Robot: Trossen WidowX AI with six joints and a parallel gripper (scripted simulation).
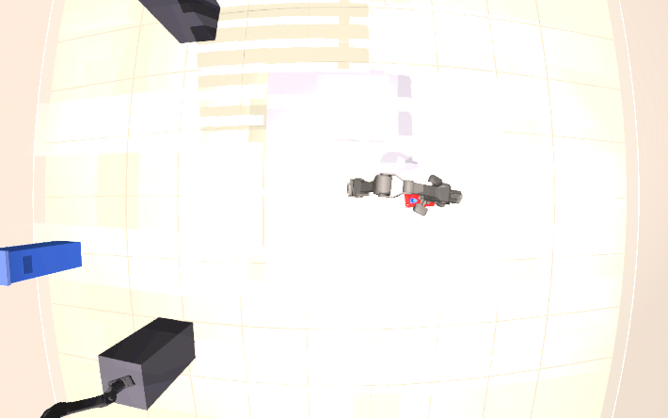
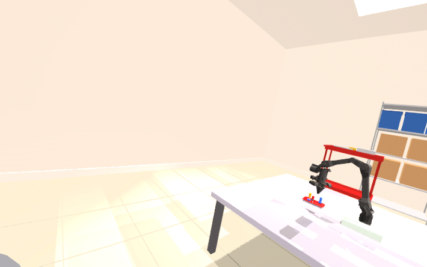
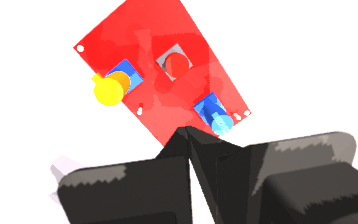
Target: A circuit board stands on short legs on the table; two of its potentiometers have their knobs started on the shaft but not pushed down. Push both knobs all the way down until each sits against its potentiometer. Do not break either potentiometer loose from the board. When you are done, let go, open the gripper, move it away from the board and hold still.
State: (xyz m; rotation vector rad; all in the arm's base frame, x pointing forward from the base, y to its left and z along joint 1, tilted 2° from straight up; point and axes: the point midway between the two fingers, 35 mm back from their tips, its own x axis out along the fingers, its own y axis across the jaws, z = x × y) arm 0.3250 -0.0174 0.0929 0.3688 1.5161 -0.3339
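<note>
The blue knob is 40 mm below my gripper tip, 20 mm to the right of it and 20 mm behind it. Also, from my gripper tip: orange knob (50 mm ahead, 30 mm to the left, 30 mm below).
</note>
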